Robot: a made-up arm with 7 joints. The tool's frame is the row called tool. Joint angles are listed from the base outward. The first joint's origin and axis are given. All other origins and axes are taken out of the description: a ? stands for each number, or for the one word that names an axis. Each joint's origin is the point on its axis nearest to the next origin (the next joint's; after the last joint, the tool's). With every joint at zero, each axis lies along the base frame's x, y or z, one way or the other. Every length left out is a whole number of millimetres.
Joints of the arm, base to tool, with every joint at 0 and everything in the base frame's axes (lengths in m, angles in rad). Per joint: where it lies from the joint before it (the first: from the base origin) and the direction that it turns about. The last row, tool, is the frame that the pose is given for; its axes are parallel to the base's.
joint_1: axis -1 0 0 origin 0.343 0 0.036
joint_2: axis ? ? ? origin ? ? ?
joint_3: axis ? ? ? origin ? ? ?
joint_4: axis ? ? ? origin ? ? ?
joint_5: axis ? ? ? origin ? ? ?
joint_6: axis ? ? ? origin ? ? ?
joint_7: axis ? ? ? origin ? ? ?
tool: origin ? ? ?
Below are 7 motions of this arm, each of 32 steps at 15 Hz.
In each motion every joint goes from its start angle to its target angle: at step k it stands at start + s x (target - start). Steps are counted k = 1, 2, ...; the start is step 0. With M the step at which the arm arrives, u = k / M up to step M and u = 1 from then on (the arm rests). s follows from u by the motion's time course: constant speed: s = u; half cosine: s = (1 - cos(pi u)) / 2; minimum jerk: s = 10 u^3 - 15 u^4 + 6 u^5.
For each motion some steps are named. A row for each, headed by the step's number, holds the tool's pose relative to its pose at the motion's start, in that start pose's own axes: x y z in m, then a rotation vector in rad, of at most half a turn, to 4 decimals.
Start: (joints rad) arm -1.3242 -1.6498 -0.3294 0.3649 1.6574 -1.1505 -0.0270
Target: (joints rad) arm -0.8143 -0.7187 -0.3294 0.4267 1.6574 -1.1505 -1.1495
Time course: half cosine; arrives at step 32
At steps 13, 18, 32:
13: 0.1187 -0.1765 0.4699 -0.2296 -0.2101 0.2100
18: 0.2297 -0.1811 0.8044 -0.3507 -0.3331 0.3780
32: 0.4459 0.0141 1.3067 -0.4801 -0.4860 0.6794

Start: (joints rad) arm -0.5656 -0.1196 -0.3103 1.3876 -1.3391 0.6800 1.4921
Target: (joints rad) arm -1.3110 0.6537 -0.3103 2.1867 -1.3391 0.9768 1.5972
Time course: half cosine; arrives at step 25
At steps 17, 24, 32:
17: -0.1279 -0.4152 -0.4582 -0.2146 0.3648 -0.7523
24: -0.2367 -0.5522 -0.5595 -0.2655 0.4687 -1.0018
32: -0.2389 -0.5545 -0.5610 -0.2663 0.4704 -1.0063

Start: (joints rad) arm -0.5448 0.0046 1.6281 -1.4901 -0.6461 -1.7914 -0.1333
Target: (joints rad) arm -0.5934 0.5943 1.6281 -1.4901 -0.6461 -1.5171 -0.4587
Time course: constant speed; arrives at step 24
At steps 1, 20, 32:
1: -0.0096 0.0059 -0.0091 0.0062 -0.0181 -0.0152
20: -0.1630 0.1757 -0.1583 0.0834 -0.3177 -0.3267
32: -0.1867 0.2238 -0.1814 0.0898 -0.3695 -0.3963

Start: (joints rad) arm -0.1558 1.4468 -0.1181 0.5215 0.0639 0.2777 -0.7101
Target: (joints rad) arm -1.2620 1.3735 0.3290 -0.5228 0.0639 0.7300 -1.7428
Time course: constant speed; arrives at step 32
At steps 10, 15, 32:
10: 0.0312 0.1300 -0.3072 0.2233 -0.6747 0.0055
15: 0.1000 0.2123 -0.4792 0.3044 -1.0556 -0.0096
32: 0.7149 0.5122 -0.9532 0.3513 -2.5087 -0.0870

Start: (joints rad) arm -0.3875 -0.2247 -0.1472 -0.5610 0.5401 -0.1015 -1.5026
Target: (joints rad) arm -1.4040 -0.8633 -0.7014 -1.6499 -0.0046 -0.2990 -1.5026
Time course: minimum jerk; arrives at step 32
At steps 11, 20, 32:
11: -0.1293 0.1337 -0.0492 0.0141 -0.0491 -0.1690
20: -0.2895 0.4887 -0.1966 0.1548 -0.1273 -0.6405
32: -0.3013 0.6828 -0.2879 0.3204 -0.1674 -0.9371

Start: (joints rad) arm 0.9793 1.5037 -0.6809 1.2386 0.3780 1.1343 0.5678
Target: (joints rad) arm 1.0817 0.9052 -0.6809 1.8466 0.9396 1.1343 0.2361
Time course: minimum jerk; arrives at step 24
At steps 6, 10, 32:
6: -0.0451 -0.0288 -0.0125 -0.0351 0.0203 -0.0127
10: -0.1495 -0.0943 -0.0280 -0.1194 0.0669 -0.0410
32: -0.4032 -0.2415 0.0125 -0.3575 0.1884 -0.1045

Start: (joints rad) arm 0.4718 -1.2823 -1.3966 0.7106 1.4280 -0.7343 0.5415
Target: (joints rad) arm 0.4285 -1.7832 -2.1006 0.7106 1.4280 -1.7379 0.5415
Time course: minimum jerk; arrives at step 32
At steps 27, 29, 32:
27: -0.7105 0.5757 0.3060 1.0020 0.4009 -0.2447
29: -0.7207 0.5891 0.3221 1.0247 0.4059 -0.2546
32: -0.7238 0.5933 0.3272 1.0319 0.4074 -0.2577

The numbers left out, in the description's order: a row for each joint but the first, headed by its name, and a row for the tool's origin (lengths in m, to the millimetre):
joint_2: axis 0 0 1, xyz 0 -0.006 -0.014
joint_3: axis 1 0 0, xyz -0.074 -0.293 0
joint_4: axis 0 0 -1, xyz 0 -0.096 -0.713
joint_5: axis 0 0 1, xyz -0.073 -0.051 0
joint_6: axis -1 0 0, xyz -0.649 -0.049 0
joint_7: axis 0 1 0, xyz 0 -0.101 -0.064
tool: xyz 0.091 0 0.031

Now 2 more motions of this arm.
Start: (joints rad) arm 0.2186 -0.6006 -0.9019 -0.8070 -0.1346 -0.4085 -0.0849
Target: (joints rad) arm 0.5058 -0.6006 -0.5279 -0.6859 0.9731 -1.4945 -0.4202
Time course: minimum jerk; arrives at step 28
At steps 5, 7, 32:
5: 0.0079 -0.0184 0.0002 0.0513 -0.0054 0.0318
7: 0.0203 -0.0443 0.0006 0.1242 -0.0102 0.0752
32: 0.3482 -0.3473 0.0325 1.0747 0.3397 0.4179

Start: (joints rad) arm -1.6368 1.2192 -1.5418 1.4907 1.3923 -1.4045 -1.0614
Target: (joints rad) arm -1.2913 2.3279 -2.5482 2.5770 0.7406 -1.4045 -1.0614
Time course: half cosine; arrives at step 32
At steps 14, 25, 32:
14: 0.2464 -0.2106 -0.6907 0.3508 -0.7083 0.3968
25: 0.7238 0.3406 -1.6571 1.1660 -1.6181 0.2641
32: 0.8256 0.6194 -1.7674 1.3788 -1.8115 0.1058

